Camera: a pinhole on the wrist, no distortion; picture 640 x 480 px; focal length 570.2 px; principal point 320.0 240.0 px. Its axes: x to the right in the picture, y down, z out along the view. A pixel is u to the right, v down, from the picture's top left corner.
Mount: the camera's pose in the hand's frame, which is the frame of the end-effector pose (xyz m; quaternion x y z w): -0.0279 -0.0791 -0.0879 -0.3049 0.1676 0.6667 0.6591
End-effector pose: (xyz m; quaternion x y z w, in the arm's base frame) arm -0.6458 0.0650 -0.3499 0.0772 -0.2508 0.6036 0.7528
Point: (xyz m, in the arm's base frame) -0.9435 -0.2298 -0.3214
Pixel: 322 455
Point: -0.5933 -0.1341 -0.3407
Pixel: outside the picture
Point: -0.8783 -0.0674 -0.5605
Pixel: outside the picture
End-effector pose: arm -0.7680 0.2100 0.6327 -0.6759 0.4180 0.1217 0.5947
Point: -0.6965 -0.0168 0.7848
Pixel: behind the camera
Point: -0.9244 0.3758 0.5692
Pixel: 420 311
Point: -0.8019 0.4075 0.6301
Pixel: 168 278
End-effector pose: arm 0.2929 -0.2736 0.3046 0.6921 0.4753 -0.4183 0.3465
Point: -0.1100 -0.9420 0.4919
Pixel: outside the picture
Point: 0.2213 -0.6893 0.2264
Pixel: 62 201
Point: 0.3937 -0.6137 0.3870
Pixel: 331 327
